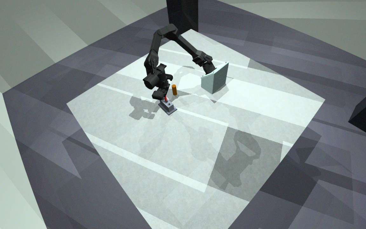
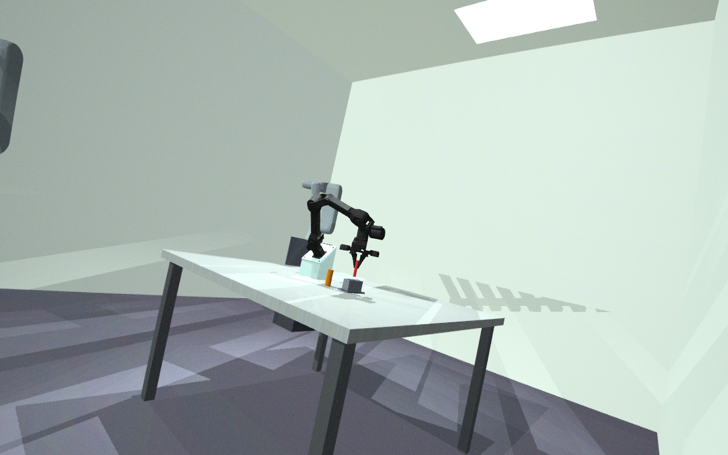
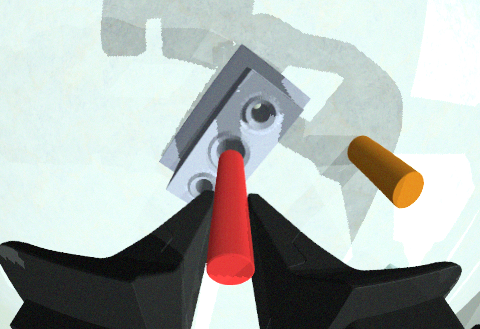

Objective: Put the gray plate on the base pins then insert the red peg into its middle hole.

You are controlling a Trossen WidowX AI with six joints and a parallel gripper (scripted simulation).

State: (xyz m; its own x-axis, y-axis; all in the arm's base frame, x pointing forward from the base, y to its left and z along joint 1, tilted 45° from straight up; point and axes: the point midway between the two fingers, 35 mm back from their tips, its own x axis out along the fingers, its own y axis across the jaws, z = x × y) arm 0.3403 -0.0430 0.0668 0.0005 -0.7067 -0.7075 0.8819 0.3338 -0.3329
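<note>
My gripper tip is now 70 mm above the gray plate. The rest, counted from my gripper tip: orange cylinder (110 mm behind, 50 mm to the right, 70 mm below); dark base (110 mm below); red peg (right at my gripper tip).
</note>
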